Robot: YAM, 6 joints.
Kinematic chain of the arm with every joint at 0, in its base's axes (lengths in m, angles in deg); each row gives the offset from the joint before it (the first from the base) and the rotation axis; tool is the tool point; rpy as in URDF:
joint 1: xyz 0 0 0.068 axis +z
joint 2: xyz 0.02 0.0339 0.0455 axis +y
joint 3: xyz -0.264 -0.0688 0 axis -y
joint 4: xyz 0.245 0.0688 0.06 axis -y
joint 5: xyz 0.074 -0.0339 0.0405 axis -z
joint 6: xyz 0.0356 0 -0.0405 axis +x
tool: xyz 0 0 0 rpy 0 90 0
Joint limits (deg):
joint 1: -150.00..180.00
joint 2: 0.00..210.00
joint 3: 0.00..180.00
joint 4: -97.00..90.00
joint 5: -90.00..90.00
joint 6: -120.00..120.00
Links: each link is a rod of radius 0.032 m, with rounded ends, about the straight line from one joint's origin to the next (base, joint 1, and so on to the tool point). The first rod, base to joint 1, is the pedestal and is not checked.
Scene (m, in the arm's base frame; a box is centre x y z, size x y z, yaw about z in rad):
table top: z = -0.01
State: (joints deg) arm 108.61 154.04 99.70 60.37 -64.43 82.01
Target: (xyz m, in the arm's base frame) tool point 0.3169 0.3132 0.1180
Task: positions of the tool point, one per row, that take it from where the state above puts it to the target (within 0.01 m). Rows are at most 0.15 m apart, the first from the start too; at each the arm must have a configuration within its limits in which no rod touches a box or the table.
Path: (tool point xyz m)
1: -0.0774 0.5174 0.0845
2: 0.0440 0.5040 0.0940
3: 0.1543 0.4622 0.1028
4: 0.2469 0.3965 0.1108
5: 0.3169 0.3132 0.1180

